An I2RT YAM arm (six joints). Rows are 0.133 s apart.
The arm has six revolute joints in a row. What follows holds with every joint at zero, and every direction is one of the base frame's. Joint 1 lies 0.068 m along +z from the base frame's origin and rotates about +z. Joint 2 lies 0.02 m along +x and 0.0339 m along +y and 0.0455 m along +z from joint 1 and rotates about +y. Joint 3 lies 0.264 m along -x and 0.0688 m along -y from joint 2 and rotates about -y. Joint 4 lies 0.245 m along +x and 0.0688 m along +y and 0.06 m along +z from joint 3 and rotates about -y. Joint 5 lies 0.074 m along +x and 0.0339 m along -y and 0.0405 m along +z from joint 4 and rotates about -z. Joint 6 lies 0.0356 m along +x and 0.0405 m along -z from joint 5 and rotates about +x. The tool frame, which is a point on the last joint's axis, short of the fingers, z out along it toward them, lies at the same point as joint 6; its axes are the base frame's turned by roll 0, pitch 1.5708 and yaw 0 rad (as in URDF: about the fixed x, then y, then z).
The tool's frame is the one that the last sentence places.
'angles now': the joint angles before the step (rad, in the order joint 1, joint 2, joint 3, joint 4, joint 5, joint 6). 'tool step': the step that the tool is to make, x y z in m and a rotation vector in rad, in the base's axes. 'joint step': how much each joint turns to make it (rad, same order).
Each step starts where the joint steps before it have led.
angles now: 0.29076 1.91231 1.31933 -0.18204 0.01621 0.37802
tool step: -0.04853 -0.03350 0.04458 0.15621 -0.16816 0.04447
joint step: -0.06410 -0.28465 -0.23384 0.15322 -0.15177 0.01696
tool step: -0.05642 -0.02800 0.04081 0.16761 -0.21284 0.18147
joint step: -0.07974 -0.29094 -0.19709 0.14831 -0.28858 -0.00052
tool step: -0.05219 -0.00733 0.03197 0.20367 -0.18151 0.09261
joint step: -0.01559 -0.24352 -0.14791 0.19612 -0.13856 0.17438
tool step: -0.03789 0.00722 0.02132 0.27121 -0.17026 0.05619
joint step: 0.06108 -0.13732 -0.12395 0.34323 0.03834 0.27683
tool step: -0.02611 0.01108 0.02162 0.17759 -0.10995 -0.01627
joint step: 0.10931 -0.07793 -0.01945 0.13093 0.17308 0.09115
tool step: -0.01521 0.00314 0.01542 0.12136 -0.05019 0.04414
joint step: 0.05172 -0.03527 0.00776 0.07006 0.05926 0.08361
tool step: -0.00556 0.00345 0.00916 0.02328 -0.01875 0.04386
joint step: 0.02784 -0.00718 0.02311 0.00210 -0.00394 0.02255
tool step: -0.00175 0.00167 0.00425 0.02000 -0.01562 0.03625
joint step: 0.00981 0.00645 0.00898 0.02768 -0.01289 0.02758
